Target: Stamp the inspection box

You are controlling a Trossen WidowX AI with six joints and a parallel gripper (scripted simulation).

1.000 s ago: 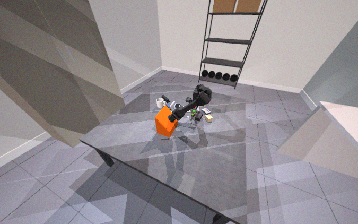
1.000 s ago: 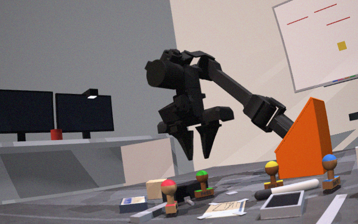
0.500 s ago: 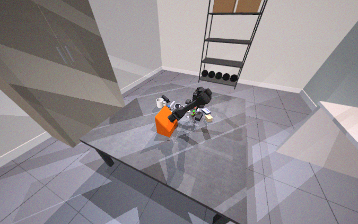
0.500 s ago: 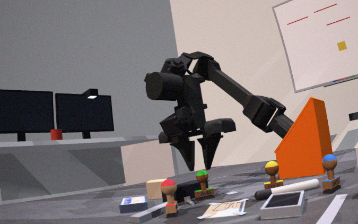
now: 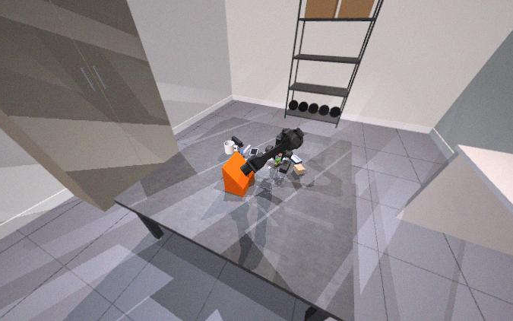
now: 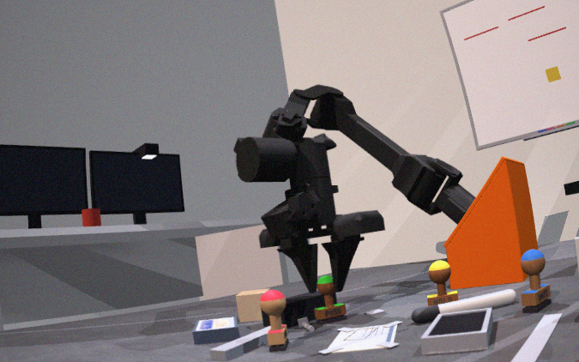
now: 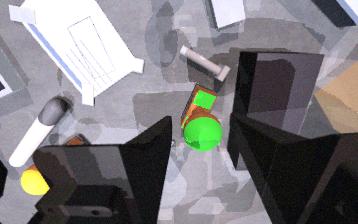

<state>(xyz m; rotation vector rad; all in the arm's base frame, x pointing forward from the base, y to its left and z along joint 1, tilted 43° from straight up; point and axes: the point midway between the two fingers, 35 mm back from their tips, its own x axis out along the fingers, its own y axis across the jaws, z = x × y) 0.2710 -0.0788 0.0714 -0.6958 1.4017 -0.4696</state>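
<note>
Right now the green-topped pass stamp is 2 cm below my gripper tip. From my gripper tip the other things lie so: black block (6 cm to the right, 3 cm below); then card (11 cm to the left, 5 cm below, 5 cm ahead); then red-topped stamp (12 cm ahead, 4 cm to the left, 2 cm below).
</note>
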